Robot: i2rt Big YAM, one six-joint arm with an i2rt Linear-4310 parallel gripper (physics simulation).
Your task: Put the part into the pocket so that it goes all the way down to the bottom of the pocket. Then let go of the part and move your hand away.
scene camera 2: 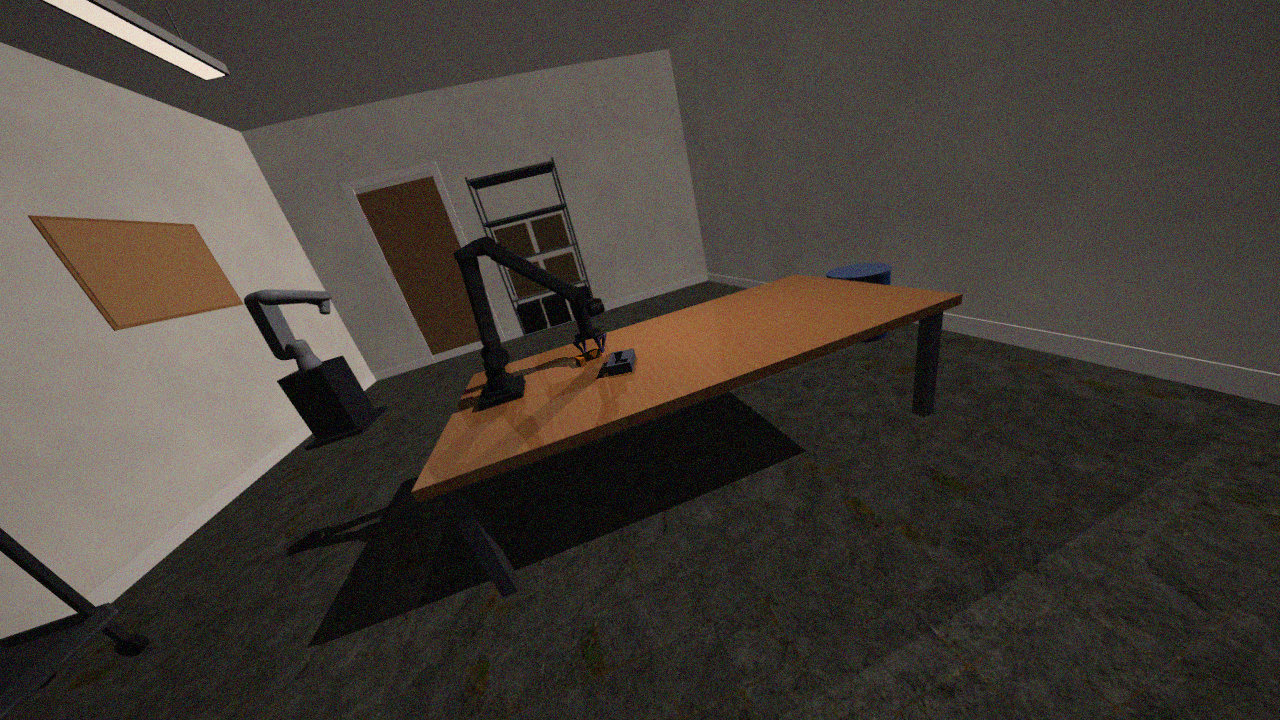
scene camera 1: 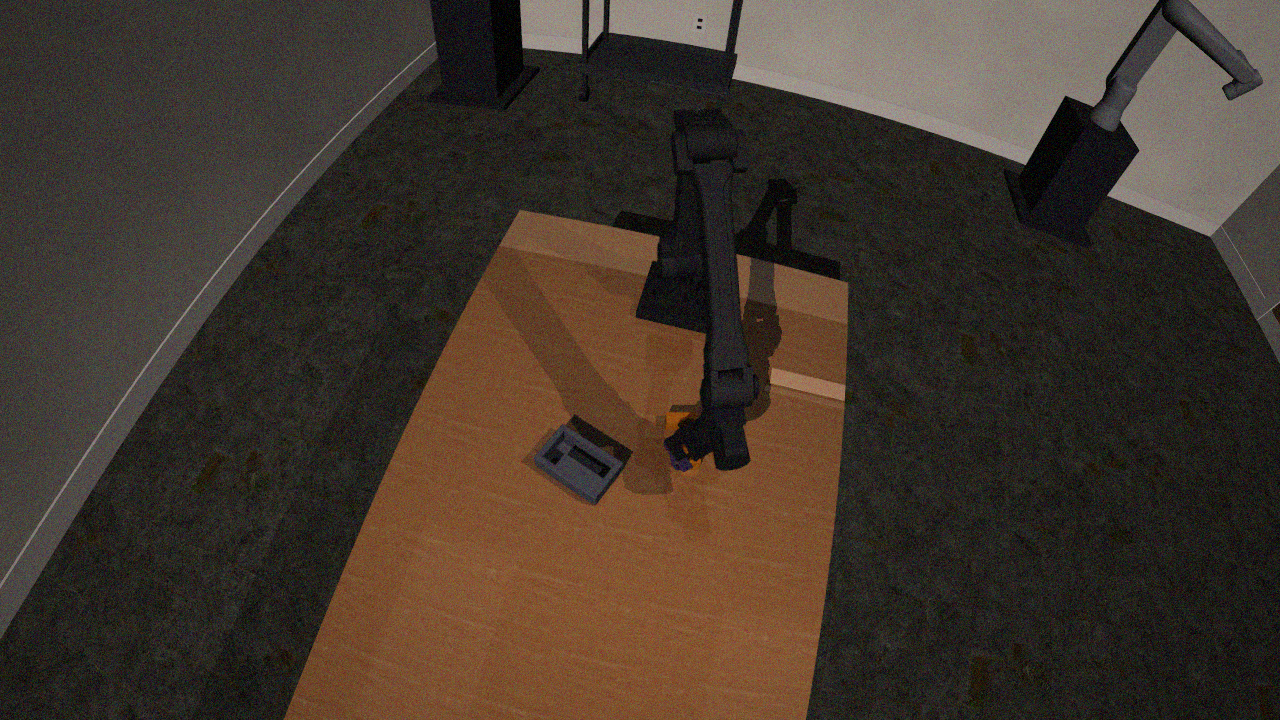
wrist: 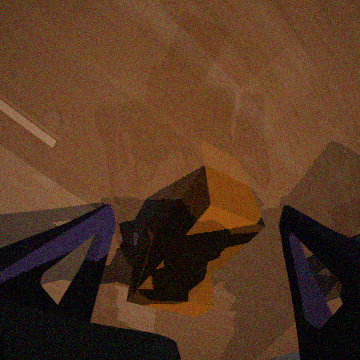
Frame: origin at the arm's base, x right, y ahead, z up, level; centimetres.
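Seen in the pictures: gripper, fingertip midpoint: [scene camera 2: 594,353] [scene camera 1: 694,455] [wrist: 194,214]; arm's base, link origin: [scene camera 2: 502,388] [scene camera 1: 678,292].
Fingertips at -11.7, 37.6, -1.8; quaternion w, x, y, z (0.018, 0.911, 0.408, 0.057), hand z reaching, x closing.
Note:
Offsets run from my fingertips to a thing's middle, as dx, dy, dz. Level surfaces: height alone.
The orange part {+3.0, -2.3, +0.4} [scene camera 1: 677,418] [scene camera 2: 580,361] [wrist: 234,197] lies on the table, partly in dark shadow. In the wrist view it shows between the fingers, its long side slanted. My gripper [scene camera 1: 684,455] [scene camera 2: 591,351] [wrist: 194,214] is open, with one finger on each side of the part and a gap to each. It is low over the part; its exact height is hard to tell. The grey block with the pocket {+20.4, +8.3, +0.8} [scene camera 1: 567,482] [scene camera 2: 620,368] sits on the table beside the gripper, to its left in scene camera 1. Nothing orange shows in its pocket.
The wooden table {dz -1.1} [scene camera 1: 554,608] [scene camera 2: 769,322] carries the arm's base [scene camera 1: 666,300] [scene camera 2: 503,391] at one end. A pale strip [scene camera 1: 807,383] [wrist: 30,124] crosses the table near its right edge in scene camera 1. The arm's shadow falls across the table beside the block.

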